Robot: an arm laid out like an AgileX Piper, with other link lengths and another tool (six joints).
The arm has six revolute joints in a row. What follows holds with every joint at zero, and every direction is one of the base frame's. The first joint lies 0.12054 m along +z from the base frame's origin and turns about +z. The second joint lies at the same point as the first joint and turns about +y. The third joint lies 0.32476 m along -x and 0.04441 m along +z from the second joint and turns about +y. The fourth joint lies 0.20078 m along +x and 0.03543 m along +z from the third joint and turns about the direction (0.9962, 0, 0.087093). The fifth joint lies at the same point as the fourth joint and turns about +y. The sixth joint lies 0.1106 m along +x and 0.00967 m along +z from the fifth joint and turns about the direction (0.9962, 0, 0.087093). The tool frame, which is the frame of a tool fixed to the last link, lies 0.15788 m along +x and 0.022 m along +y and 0.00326 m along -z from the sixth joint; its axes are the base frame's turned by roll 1.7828, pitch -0.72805 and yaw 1.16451 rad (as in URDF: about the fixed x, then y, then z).
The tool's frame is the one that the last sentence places.
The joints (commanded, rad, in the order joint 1, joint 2, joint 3, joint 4, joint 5, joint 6), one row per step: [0.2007, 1.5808, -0.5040, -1.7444, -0.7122, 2.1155]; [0.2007, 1.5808, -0.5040, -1.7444, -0.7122, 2.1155]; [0.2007, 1.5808, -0.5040, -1.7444, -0.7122, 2.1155]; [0.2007, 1.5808, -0.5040, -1.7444, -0.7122, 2.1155]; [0.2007, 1.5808, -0.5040, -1.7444, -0.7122, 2.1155]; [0.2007, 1.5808, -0.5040, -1.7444, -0.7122, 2.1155]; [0.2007, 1.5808, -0.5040, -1.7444, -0.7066, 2.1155]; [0.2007, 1.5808, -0.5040, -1.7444, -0.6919, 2.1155]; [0.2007, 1.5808, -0.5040, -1.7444, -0.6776, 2.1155]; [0.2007, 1.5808, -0.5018, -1.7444, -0.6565, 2.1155]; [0.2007, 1.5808, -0.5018, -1.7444, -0.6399, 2.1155]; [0.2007, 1.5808, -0.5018, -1.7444, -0.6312, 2.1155]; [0.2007, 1.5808, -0.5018, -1.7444, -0.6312, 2.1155]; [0.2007, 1.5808, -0.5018, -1.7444, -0.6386, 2.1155]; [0.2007, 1.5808, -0.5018, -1.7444, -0.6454, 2.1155]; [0.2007, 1.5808, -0.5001, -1.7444, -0.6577, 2.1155]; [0.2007, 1.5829, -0.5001, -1.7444, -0.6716, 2.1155]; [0.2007, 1.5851, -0.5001, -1.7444, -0.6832, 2.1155]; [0.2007, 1.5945, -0.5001, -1.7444, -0.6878, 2.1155]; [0.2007, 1.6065, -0.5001, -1.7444, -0.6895, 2.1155]
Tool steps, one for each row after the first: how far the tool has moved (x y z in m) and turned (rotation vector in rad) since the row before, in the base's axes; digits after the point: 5 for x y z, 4 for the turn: [0.00000, 0.00000, 0.00000, 0.0000, 0.0000, 0.0000]; [0.00000, 0.00000, 0.00000, 0.0000, 0.0000, 0.0000]; [0.00000, 0.00000, 0.00000, 0.0000, 0.0000, 0.0000]; [0.00000, 0.00000, 0.00000, 0.0000, 0.0000, 0.0000]; [0.00000, 0.00000, 0.00000, 0.0000, 0.0000, 0.0000]; [0.00094, -0.00085, -0.00082, -0.0043, -0.0019, -0.0030]; [0.00246, -0.00227, -0.00212, -0.0114, -0.0049, -0.0079]; [0.00239, -0.00225, -0.00202, -0.0110, -0.0048, -0.0077]; [0.00277, -0.00354, -0.00337, -0.0167, -0.0049, -0.0114]; [0.00274, -0.00273, -0.00225, -0.0128, -0.0055, -0.0089]; [0.00143, -0.00145, -0.00116, -0.0067, -0.0029, -0.0047]; [0.00000, 0.00000, 0.00000, 0.0000, 0.0000, 0.0000]; [-0.00122, 0.00124, 0.00098, 0.0057, 0.0025, 0.0040]; [-0.00112, 0.00113, 0.00091, 0.0053, 0.0023, 0.0037]; [-0.00260, 0.00190, 0.00133, 0.0092, 0.0058, 0.0066]; [-0.00234, 0.00223, 0.00140, 0.0104, 0.0067, 0.0075]; [-0.00196, 0.00183, 0.00109, 0.0086, 0.0060, 0.0062]; [-0.00092, 0.00069, -0.00166, 0.0017, 0.0108, 0.0024]; [-0.00051, 0.00022, -0.00271, -0.0011, 0.0123, 0.0009]
